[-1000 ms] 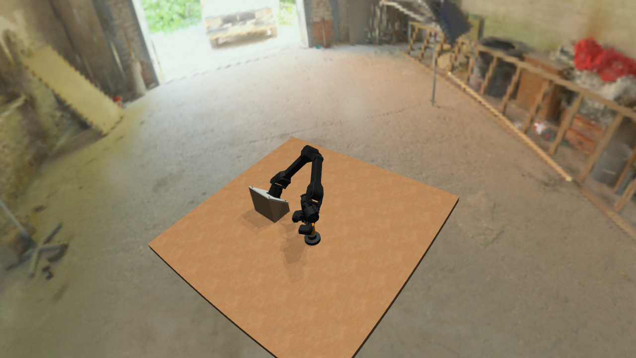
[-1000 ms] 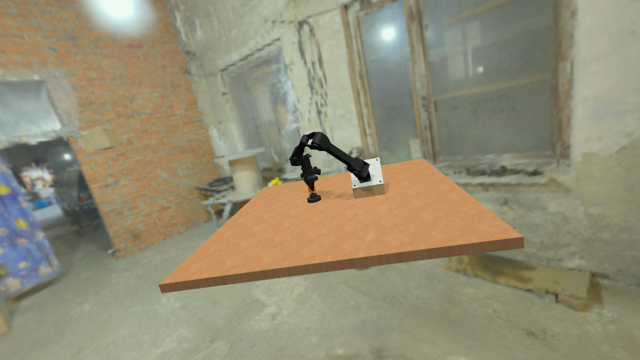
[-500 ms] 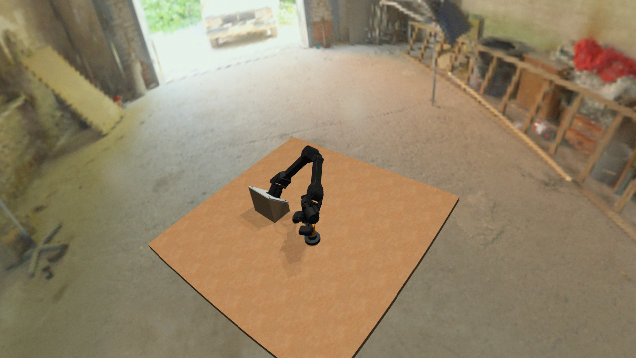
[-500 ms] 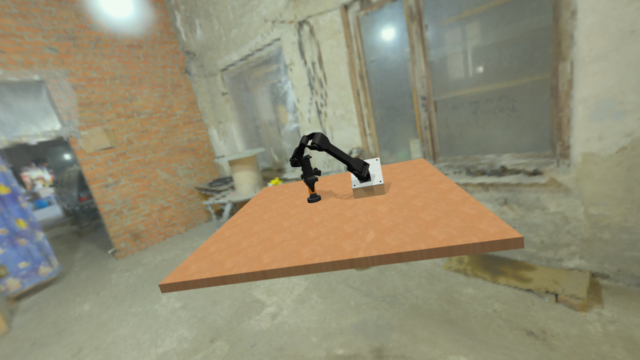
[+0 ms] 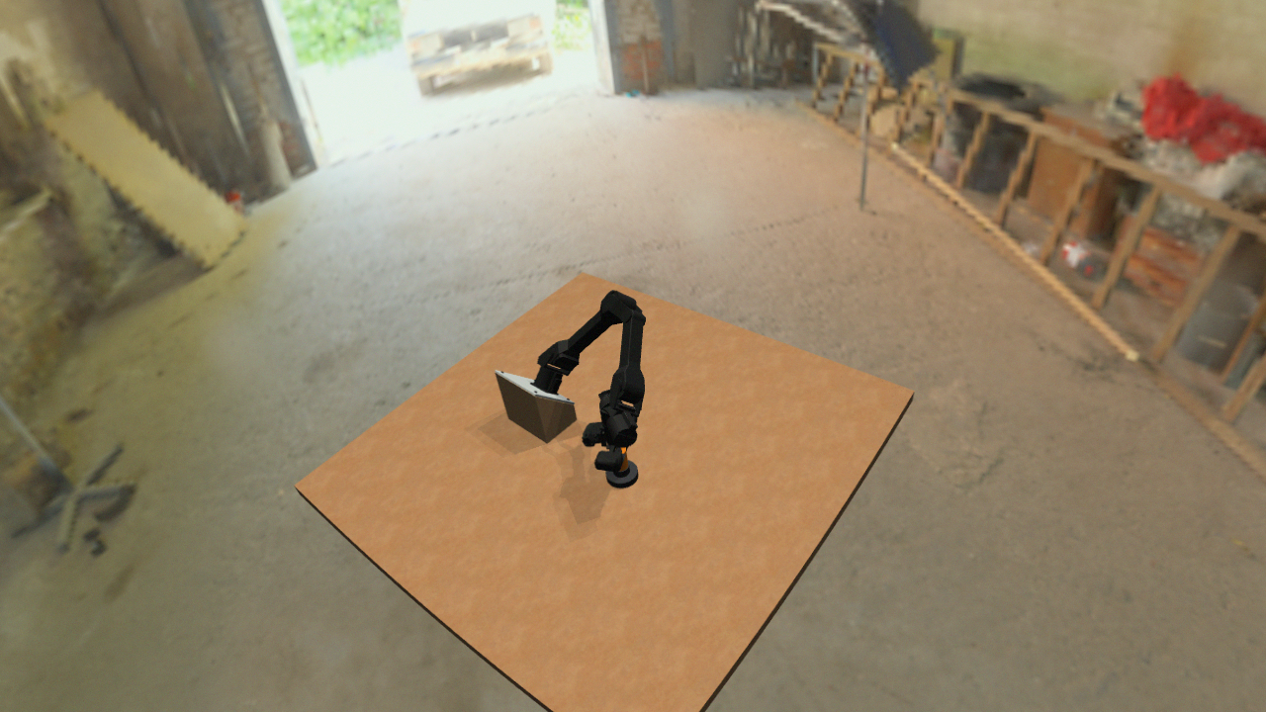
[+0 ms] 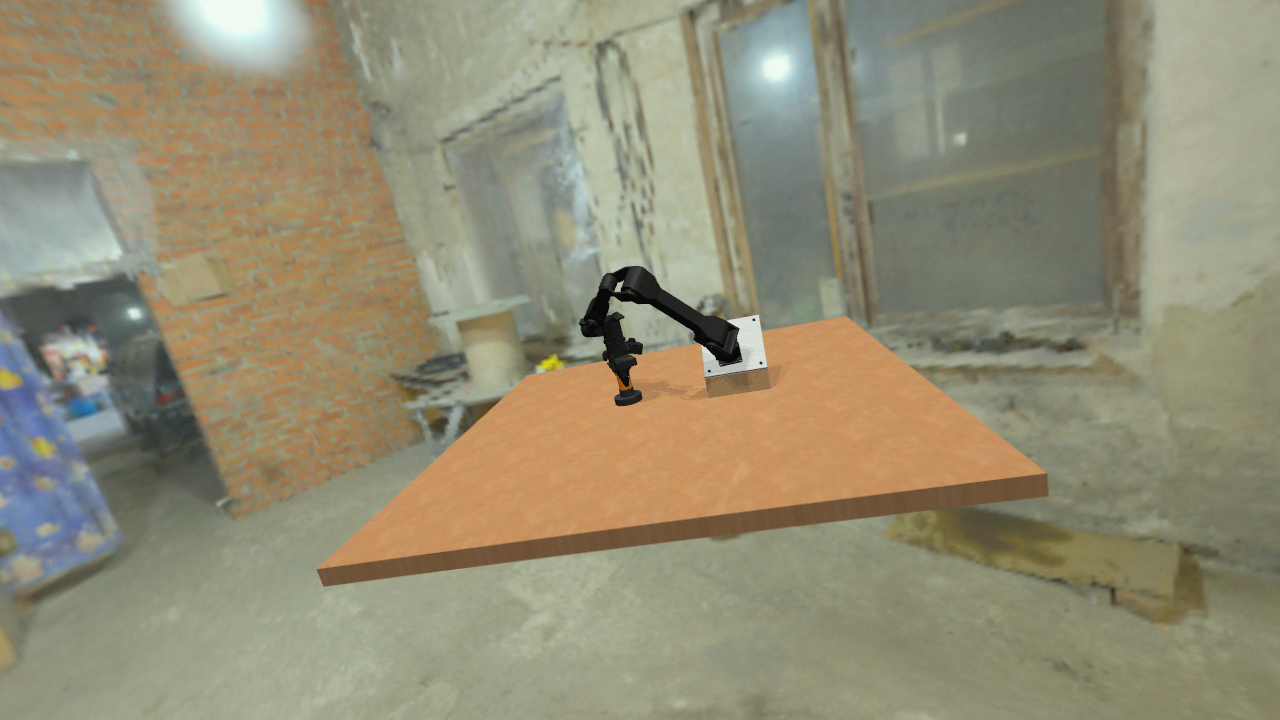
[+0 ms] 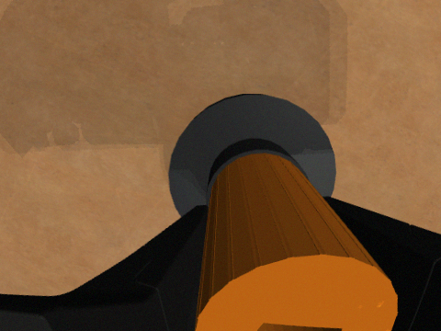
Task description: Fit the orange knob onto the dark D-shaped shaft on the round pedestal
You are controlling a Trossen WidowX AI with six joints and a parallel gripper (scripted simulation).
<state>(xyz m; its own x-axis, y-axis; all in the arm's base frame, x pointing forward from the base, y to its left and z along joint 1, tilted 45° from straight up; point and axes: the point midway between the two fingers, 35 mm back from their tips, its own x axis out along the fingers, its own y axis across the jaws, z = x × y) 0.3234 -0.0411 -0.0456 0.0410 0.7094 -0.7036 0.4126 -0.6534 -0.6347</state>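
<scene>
Now: gripper tip 2 cm below the orange knob. From my gripper tip the other things lie so: pedestal (2 cm below).
</scene>
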